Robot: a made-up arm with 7 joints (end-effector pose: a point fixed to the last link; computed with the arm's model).
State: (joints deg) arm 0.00 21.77 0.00 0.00 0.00 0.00 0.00
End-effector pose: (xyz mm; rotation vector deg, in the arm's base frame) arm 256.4 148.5 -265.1 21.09 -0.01 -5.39
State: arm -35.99 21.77 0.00 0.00 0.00 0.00 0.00
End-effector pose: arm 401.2 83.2 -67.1 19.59 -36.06 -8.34
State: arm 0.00 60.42 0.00 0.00 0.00 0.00 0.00
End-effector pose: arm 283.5 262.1 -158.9 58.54 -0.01 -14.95
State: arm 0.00 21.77 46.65 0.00 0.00 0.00 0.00
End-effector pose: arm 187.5 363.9 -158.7 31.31 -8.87 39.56
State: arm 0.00 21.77 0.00 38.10 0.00 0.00 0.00
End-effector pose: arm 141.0 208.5 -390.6 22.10 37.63 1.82
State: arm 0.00 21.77 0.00 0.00 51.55 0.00 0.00
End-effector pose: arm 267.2 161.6 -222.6 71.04 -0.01 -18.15
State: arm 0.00 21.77 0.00 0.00 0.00 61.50 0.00
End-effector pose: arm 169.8 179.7 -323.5 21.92 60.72 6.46
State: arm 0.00 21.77 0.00 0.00 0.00 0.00 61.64
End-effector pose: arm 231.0 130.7 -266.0 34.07 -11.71 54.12
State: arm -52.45 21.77 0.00 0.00 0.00 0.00 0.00
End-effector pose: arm 418.9 50.9 44.7 18.42 -52.54 -9.56
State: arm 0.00 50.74 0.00 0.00 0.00 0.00 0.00
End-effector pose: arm 275.0 241.1 -192.1 49.16 -0.01 -12.56
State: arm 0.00 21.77 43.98 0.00 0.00 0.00 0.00
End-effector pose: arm 196.4 354.1 -165.1 30.79 -8.36 36.97
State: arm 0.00 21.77 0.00 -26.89 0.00 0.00 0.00
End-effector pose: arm 272.9 101.0 -146.6 19.43 -26.57 -10.24
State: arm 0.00 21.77 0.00 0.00 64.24 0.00 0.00
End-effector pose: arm 270.0 158.4 -211.7 83.33 -0.02 -21.29
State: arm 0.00 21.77 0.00 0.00 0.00 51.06 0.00
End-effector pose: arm 188.7 176.6 -320.5 22.08 50.42 4.37
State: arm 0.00 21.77 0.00 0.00 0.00 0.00 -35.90
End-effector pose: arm 273.8 145.3 -270.9 11.62 6.81 -39.57
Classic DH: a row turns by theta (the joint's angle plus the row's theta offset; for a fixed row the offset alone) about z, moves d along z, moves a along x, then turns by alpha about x. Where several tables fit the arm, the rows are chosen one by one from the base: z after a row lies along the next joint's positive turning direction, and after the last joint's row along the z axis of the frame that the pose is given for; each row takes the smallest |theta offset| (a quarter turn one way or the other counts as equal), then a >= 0, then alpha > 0; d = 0 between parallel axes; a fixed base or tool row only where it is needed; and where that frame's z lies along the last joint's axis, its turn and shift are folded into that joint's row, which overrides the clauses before.
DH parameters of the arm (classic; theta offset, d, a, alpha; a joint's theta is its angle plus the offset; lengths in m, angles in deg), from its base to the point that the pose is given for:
base (fixed): -4.07 0.0336 0.0034 -74.51
joint 1: -75.12 0.0446 -0.0232 -90
joint 2: 74 0.0035 -0.02 90
joint 3: 90 -0.2022 0.041 -90
joint 4: -90 -0.031 0.0113 -90
joint 5: 0 0.1692 -0.031 90
joint 6: 90 -0.007 0.1092 90
joint 7: 90 -0.0316 0.03 -14.33
tool (fixed): -89.99 0.0157 0 0

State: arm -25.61 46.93 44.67 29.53 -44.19 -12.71 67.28
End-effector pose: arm 288.9 372.3 -46.7 -16.35 -33.39 113.84
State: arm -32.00 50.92 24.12 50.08 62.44 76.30 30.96
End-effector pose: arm 182.4 398.2 -52.8 103.05 74.11 90.51
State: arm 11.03 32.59 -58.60 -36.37 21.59 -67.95 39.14
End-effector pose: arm 20.4 -62.1 -101.6 -44.67 -64.85 -24.92
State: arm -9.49 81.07 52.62 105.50 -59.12 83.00 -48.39
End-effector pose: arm 80.0 359.5 -183.0 -99.31 6.13 40.59
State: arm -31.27 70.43 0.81 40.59 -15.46 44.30 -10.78
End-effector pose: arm 264.2 424.2 -92.4 33.56 41.81 31.43
